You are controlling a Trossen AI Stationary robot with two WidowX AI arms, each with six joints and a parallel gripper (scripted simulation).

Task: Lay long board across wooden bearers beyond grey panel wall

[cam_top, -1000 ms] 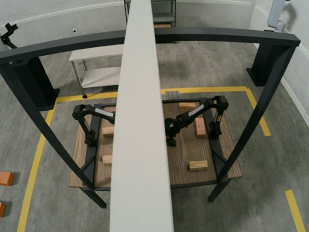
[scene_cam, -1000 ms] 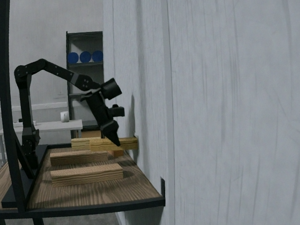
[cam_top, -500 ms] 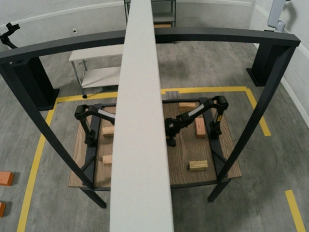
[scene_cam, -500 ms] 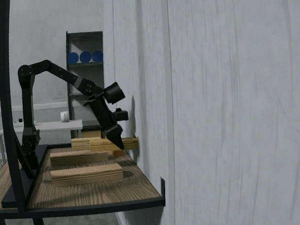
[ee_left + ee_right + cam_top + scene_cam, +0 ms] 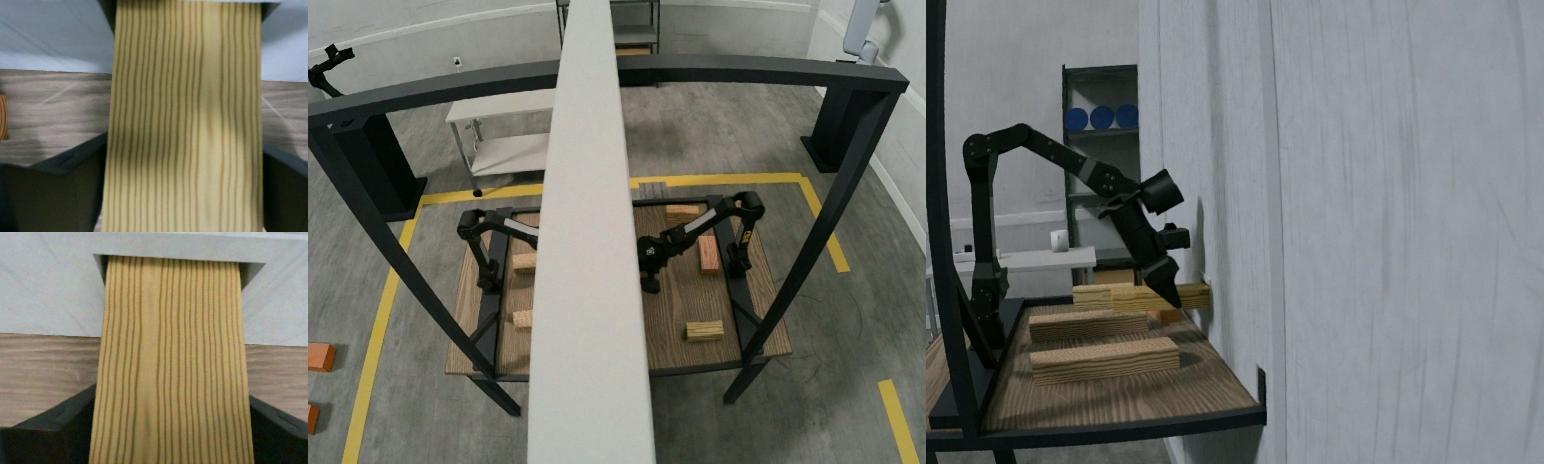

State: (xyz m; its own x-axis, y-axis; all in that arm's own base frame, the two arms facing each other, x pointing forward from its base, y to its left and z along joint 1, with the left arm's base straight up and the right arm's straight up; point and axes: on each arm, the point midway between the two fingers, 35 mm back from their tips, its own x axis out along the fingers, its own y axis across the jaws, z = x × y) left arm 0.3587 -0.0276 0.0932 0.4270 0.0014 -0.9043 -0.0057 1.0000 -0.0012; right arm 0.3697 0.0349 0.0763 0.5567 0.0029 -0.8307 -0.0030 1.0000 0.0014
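Observation:
Now: right hand 13 cm to the right of the long yellow board.
The long yellow board is 6 cm to the right of my left hand and 2 cm below it.

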